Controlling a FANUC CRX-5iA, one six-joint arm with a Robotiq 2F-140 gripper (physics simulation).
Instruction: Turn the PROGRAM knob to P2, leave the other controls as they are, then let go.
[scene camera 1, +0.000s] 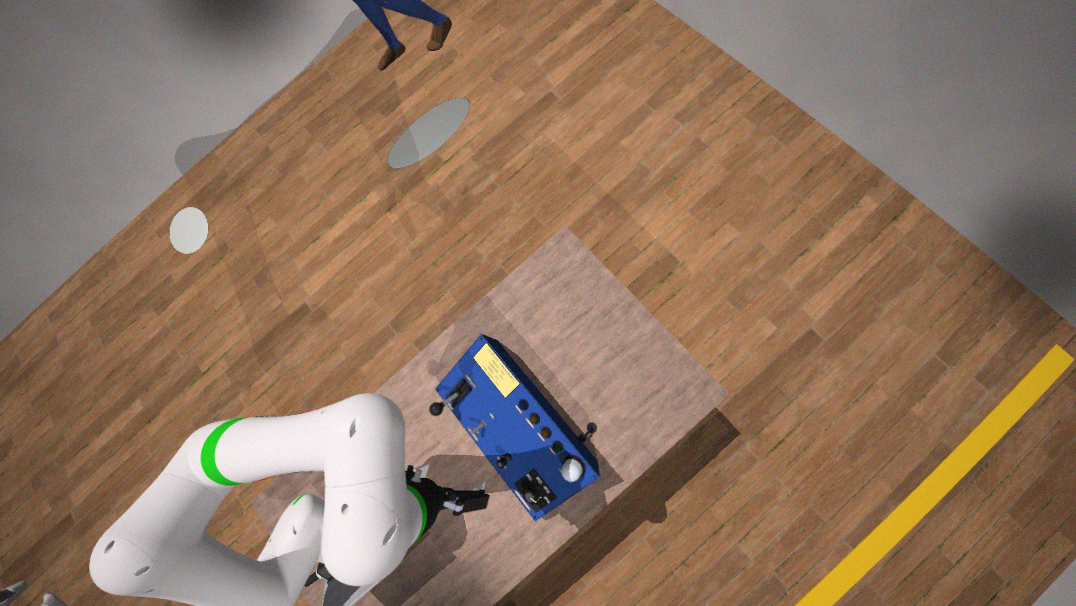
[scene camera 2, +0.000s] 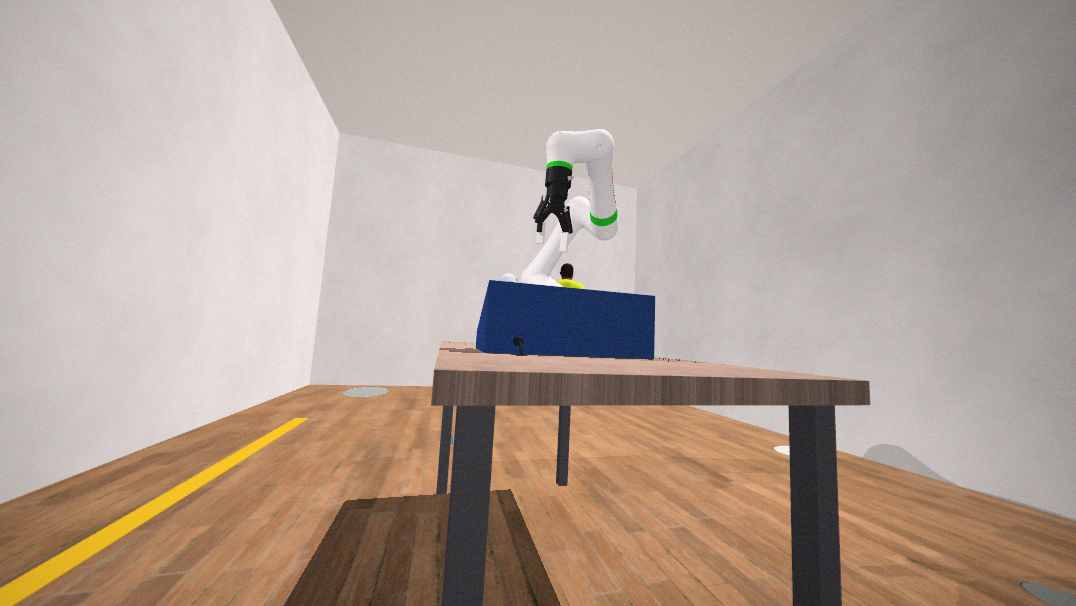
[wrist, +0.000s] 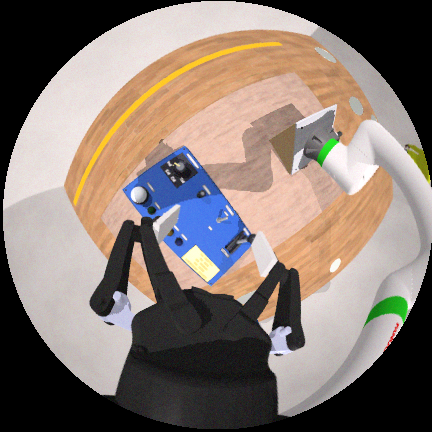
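Note:
The blue control panel (scene camera 1: 508, 432) (scene camera 2: 572, 323) (wrist: 197, 227) stands on the table. Its dial on a black labelled plate, apparently the PROGRAM knob (scene camera 1: 535, 494) (wrist: 180, 167), sits near one end. Its labels and exact setting are too small to read. In scene camera 2 the dial is hidden behind the panel's back. My gripper (scene camera 1: 449, 487) (scene camera 2: 551, 239) (wrist: 217, 226) points down, open and empty, well above the panel's height. In scene camera 1 it appears to the left of the dial; in the wrist view the dial lies beyond the fingertips.
The panel also carries a white dome (scene camera 1: 572, 469) (wrist: 139, 195), a small black knob (scene camera 1: 503, 459) (wrist: 201, 193), a toggle (scene camera 1: 477, 428) (wrist: 221, 218), a ball-ended lever (scene camera 1: 435, 408) and a side lever (scene camera 1: 591, 428) (scene camera 2: 518, 341). A person (scene camera 1: 406, 30) (scene camera 2: 570, 283) shows partly.

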